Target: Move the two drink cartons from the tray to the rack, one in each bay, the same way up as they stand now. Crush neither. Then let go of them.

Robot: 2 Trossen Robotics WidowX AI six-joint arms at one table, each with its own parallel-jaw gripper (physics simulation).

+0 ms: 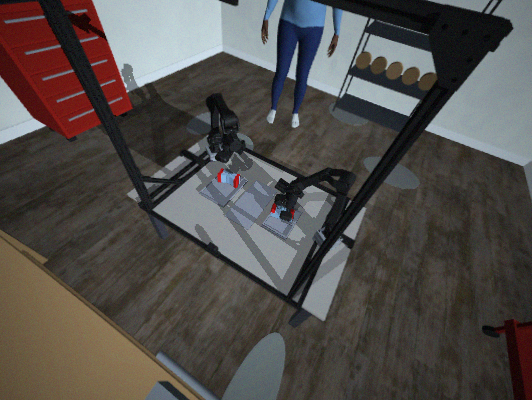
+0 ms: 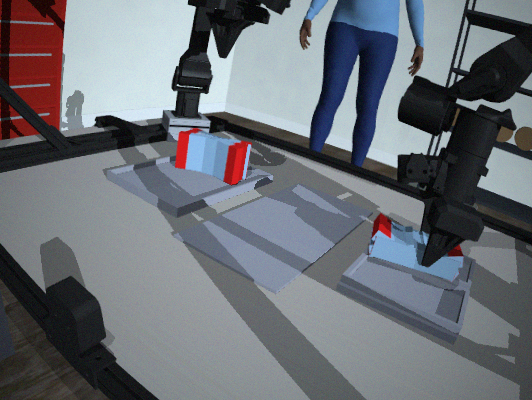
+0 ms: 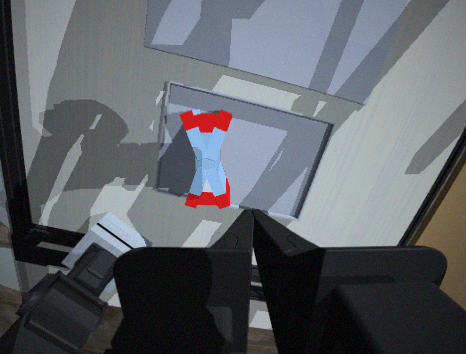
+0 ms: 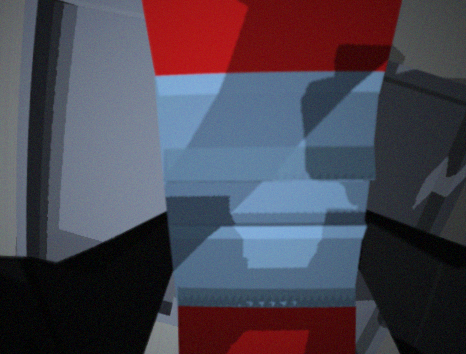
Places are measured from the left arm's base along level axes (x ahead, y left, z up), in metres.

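Where they show: left gripper, fingertip midpoint: [image 1: 227, 161] [image 2: 222, 58] [image 3: 250, 216]; right gripper, fingertip midpoint: [image 2: 422, 254] [image 4: 262, 218]; left arm's base at its link origin: [image 1: 214, 149] [image 2: 185, 115] [image 3: 100, 263].
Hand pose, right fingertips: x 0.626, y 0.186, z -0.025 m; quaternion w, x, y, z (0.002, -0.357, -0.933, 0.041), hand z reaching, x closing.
Each offset is from my right fingertips to the top centre of the thing. Level surfaces: height alone.
One light-blue drink carton with red ends {dx -0.363, dy -0.192, dz +0.043 m} [image 1: 229, 178] [image 2: 210, 156] [image 3: 207, 159] lies on the grey tray {dx -0.335, dy -0.232, dz -0.015 m} [image 1: 214, 192] [image 2: 181, 200] [image 3: 267, 140]. Its middle is pinched in like an hourglass. My left gripper [image 1: 222, 156] [image 2: 225, 51] [image 3: 250, 216] is shut and empty, high above the tray's edge beside this carton. My right gripper [image 1: 285, 214] [image 2: 433, 254] [image 4: 262, 218] is shut on the second carton {dx -0.010, dy -0.010, dz +0.030 m} [image 1: 273, 209] [image 2: 399, 248] [image 4: 267, 175], down in the back bay of the two-bay rack {dx +0.012, dy -0.014, dz -0.011 m} [image 1: 278, 228] [image 2: 403, 290] [image 4: 109, 123]. The rack's front bay is empty.
A flat grey mat {dz -0.027 m} [image 1: 246, 206] [image 2: 276, 230] [image 3: 281, 38] lies between the tray and the rack. A black frame [image 1: 106, 119] surrounds the table. A person [image 1: 296, 59] [image 2: 360, 79] stands behind the table, and a shelf unit [image 1: 352, 71] stands at the back right.
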